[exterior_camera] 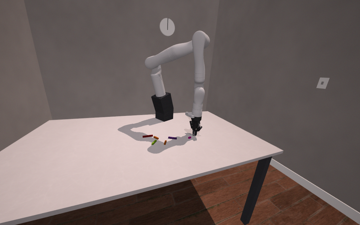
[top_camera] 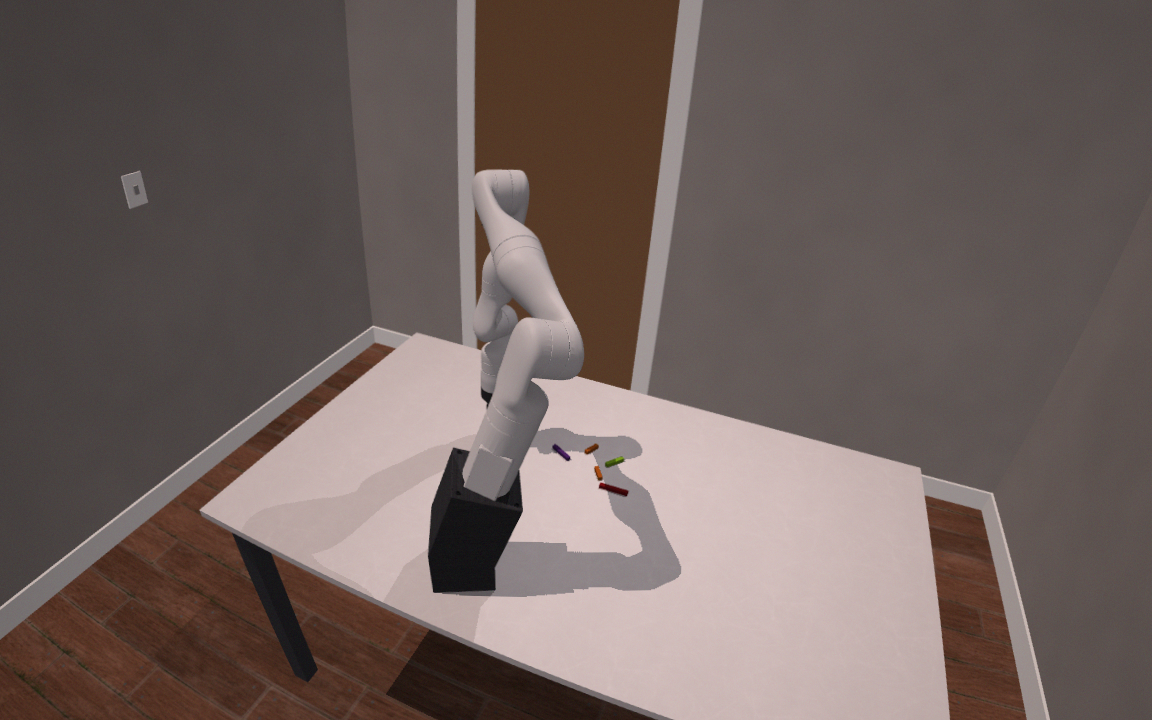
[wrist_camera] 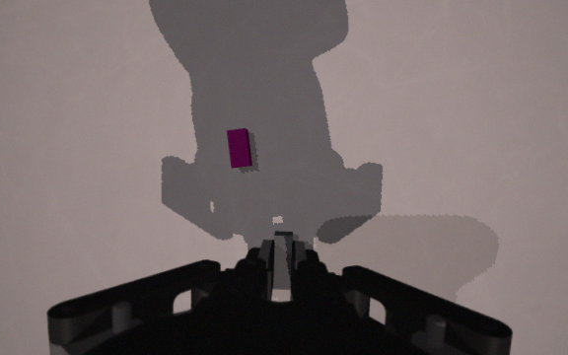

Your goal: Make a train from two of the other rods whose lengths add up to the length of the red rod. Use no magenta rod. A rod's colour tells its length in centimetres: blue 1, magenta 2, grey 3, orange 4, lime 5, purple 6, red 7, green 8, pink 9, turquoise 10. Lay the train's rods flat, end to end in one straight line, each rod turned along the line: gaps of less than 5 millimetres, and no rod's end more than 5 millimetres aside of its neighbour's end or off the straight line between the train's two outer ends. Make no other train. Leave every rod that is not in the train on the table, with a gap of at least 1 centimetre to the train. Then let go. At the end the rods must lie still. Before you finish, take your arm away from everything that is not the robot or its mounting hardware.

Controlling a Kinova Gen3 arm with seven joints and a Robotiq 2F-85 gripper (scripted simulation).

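The magenta rod lies 60 mm to the right of my hand, 20 mm ahead of it and 10 mm below it. From my hand the other things lie so: grey rod (10 mm below); then purple rod (180 mm to the right, 30 mm behind, 10 mm below); then lime rod (310 mm to the right, 30 mm behind, 10 mm below).
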